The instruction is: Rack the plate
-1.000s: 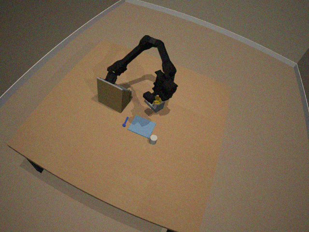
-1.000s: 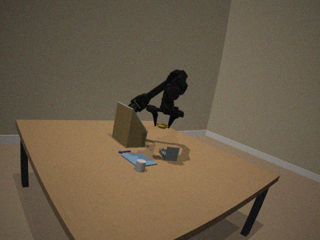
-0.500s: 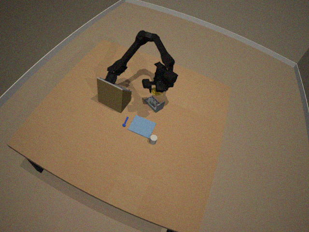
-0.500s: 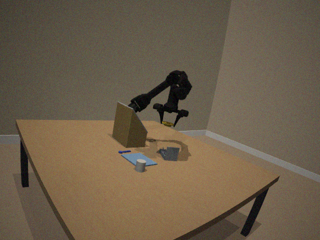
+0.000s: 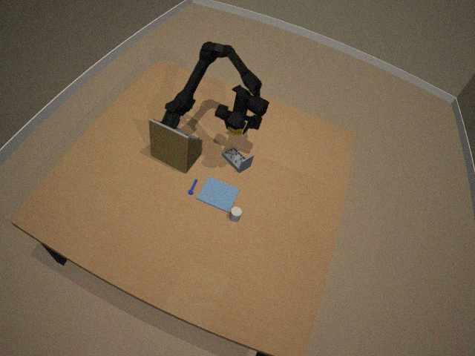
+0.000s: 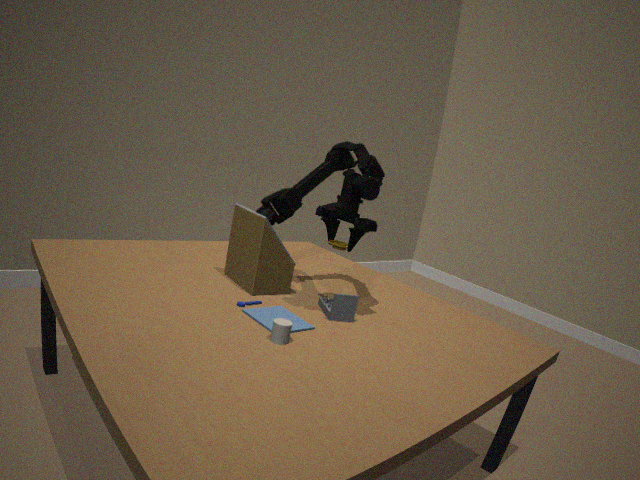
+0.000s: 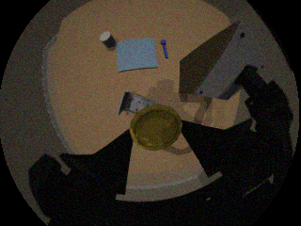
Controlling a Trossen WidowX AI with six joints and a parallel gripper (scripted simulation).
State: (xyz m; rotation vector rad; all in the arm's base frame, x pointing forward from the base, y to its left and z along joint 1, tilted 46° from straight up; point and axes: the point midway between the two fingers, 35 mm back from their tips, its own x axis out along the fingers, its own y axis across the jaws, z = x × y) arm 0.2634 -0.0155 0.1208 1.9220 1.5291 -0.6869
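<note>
Right now the grey dish rack is 16 cm below my gripper tip and 3 cm ahead of it. Round my gripper tip: blue spoon 22 cm to the right, 18 cm below, 10 cm behind; then yellow plate 1 cm above; then light blue mat 21 cm to the right, 18 cm below, 1 cm ahead.
</note>
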